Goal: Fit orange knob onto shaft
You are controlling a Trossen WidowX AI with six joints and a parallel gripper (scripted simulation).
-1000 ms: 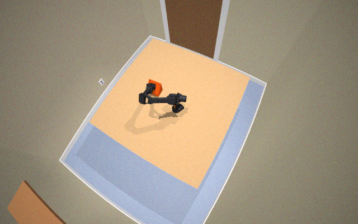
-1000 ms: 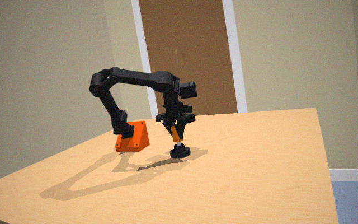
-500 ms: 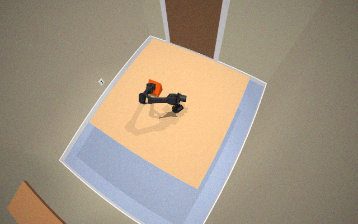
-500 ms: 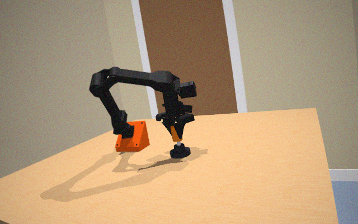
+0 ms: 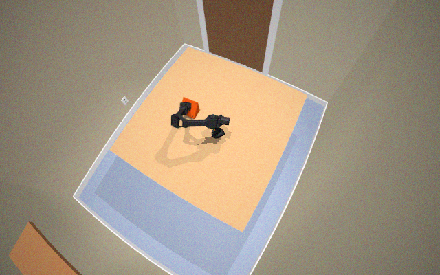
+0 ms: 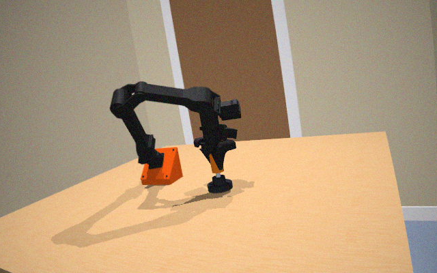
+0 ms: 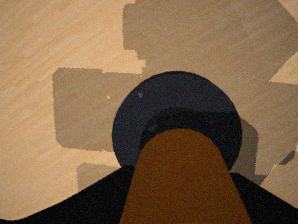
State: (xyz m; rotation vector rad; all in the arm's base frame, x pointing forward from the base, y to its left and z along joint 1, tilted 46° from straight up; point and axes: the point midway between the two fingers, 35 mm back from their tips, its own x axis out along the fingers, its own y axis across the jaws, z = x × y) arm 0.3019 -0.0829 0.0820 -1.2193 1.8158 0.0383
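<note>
My gripper tip is now 3 cm below the orange knob. Round my gripper tip: round pedestal (4 cm below).
</note>
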